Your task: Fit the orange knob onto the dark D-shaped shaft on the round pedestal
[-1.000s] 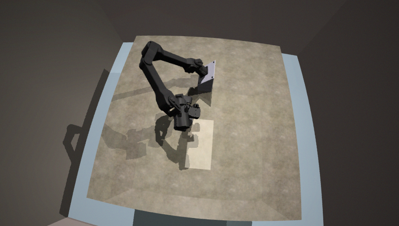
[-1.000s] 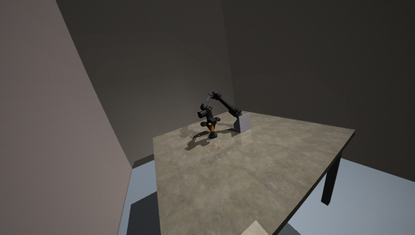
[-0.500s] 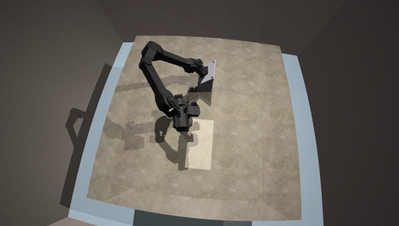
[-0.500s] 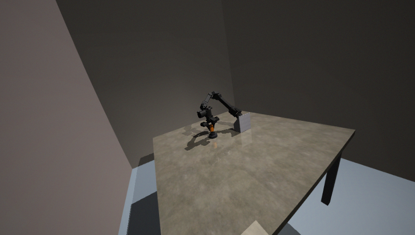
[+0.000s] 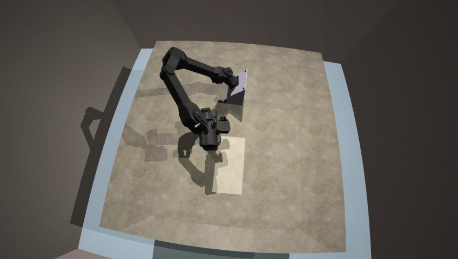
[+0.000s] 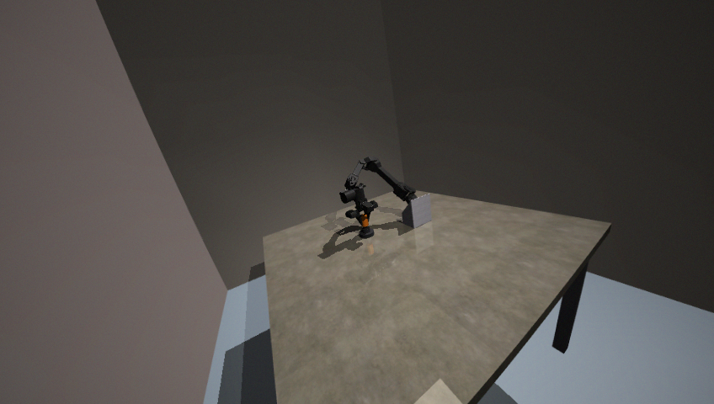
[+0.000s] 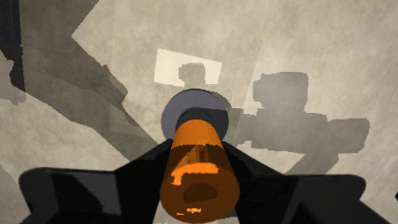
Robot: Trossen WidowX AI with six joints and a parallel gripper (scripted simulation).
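Now: the orange knob 20 mm above my gripper tip. Also, from my gripper tip: pedestal 40 mm below.
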